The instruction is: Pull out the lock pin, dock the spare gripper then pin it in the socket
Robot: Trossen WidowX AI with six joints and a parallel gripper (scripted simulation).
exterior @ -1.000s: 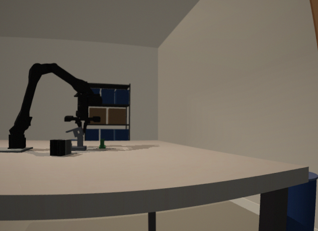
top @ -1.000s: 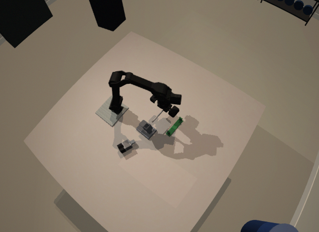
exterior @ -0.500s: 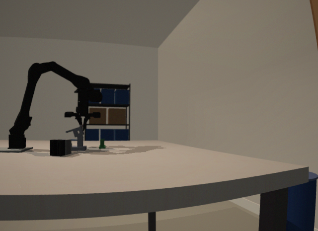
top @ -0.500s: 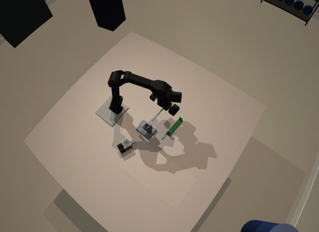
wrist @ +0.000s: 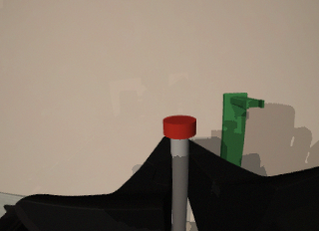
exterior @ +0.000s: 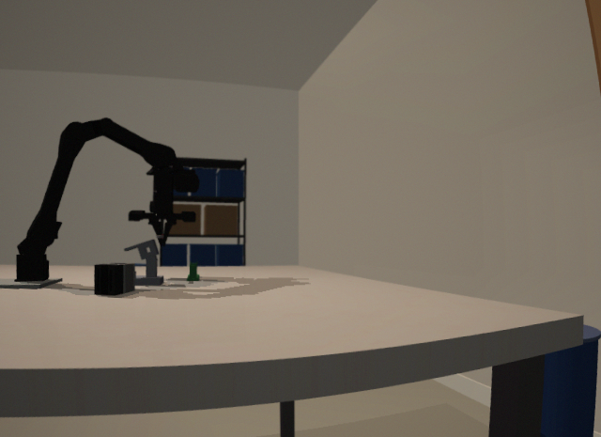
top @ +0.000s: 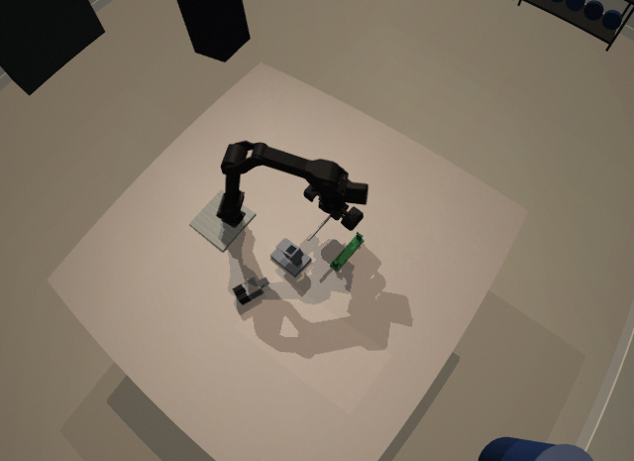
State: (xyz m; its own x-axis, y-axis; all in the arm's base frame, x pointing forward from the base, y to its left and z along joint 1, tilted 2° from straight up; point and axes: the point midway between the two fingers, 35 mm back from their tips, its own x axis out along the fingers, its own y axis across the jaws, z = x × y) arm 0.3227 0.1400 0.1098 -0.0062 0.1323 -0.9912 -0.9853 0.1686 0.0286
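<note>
Right now the green cradle is 80 mm ahead of my gripper tip, 60 mm to the right of it and 60 mm below it. The rest, counted from my gripper tip: spare gripper: 330 mm to the right, 110 mm behind, 60 mm below; grey mount: 170 mm to the right, 60 mm behind, 40 mm below.
</note>
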